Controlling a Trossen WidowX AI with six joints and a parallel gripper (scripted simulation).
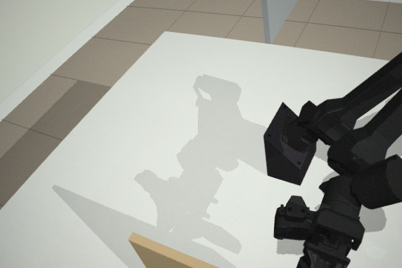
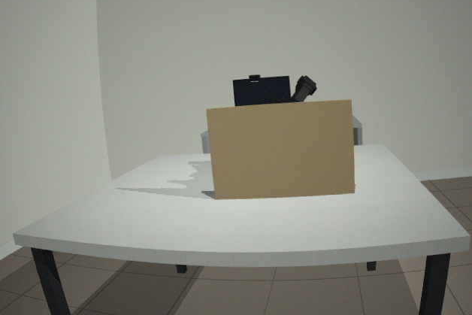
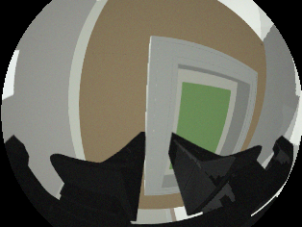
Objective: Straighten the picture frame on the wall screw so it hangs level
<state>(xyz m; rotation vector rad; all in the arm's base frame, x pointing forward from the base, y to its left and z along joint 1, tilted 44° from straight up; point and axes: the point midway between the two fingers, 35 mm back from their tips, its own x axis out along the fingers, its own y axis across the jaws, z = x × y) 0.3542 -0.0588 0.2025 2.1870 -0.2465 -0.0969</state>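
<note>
Now: the picture frame 5 cm below my gripper tip, 1 cm to the right of it and 1 cm ahead of it. The rest, counted from my gripper tip: tan wall board: 6 cm below, 2 cm ahead, 1 cm to the left.
</note>
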